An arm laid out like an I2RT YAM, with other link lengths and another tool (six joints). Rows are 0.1 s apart.
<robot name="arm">
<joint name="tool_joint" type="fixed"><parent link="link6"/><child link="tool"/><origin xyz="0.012 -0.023 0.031" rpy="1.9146 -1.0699 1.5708"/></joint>
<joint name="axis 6" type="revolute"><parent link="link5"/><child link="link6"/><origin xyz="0.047 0 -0.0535"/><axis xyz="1 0 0"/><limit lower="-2.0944" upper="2.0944"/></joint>
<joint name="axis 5" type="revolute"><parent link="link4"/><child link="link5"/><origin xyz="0.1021 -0.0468 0.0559"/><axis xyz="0 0 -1"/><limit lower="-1.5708" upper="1.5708"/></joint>
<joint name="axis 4" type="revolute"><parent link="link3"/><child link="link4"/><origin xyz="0.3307 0.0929 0.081"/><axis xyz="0 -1 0"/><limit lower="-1.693" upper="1.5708"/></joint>
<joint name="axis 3" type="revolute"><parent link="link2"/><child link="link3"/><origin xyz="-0.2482 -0.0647 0"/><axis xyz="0 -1 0"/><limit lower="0" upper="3.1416"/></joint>
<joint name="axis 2" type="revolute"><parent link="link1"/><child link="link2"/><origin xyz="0.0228 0.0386 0.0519"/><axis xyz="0 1 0"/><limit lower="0" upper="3.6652"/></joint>
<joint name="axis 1" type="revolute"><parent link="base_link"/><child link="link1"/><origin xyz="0 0 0.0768"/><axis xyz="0 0 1"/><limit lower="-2.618" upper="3.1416"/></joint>
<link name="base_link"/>
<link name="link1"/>
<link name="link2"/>
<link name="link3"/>
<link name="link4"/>
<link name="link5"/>
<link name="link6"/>
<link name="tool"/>
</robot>
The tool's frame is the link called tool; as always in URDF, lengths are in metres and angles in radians.
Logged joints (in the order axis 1, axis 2, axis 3, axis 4, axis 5, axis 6), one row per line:
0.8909 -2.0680 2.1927 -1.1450 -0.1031 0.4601
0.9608 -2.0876 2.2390 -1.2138 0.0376 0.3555
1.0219 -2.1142 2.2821 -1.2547 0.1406 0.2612
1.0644 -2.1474 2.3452 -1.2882 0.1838 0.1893
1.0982 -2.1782 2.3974 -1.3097 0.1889 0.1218
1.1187 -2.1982 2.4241 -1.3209 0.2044 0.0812
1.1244 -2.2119 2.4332 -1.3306 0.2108 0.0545
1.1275 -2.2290 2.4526 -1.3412 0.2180 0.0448
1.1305 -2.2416 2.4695 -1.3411 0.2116 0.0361
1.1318 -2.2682 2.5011 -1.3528 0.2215 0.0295
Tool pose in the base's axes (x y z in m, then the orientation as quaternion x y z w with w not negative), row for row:
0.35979 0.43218 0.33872 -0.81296 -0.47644 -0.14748 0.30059
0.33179 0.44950 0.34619 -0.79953 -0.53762 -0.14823 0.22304
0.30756 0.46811 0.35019 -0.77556 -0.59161 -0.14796 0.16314
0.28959 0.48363 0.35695 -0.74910 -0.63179 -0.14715 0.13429
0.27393 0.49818 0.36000 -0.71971 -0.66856 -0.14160 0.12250
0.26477 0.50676 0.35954 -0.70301 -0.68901 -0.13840 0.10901
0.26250 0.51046 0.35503 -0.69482 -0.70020 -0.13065 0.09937
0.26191 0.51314 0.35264 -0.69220 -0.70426 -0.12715 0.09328
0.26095 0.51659 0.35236 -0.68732 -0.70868 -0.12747 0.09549
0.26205 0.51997 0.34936 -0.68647 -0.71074 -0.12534 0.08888
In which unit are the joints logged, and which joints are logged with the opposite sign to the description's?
The joints are logged in radians. Opposite sign: axis 2.
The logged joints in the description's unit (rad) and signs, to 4 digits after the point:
0.8909 2.0680 2.1927 -1.1450 -0.1031 0.4601
0.9608 2.0876 2.2390 -1.2138 0.0376 0.3555
1.0219 2.1142 2.2821 -1.2547 0.1406 0.2612
1.0644 2.1474 2.3452 -1.2882 0.1838 0.1893
1.0982 2.1782 2.3974 -1.3097 0.1889 0.1218
1.1187 2.1982 2.4241 -1.3209 0.2044 0.0812
1.1244 2.2119 2.4332 -1.3306 0.2108 0.0545
1.1275 2.2290 2.4526 -1.3412 0.2180 0.0448
1.1305 2.2416 2.4695 -1.3411 0.2116 0.0361
1.1318 2.2682 2.5011 -1.3528 0.2215 0.0295

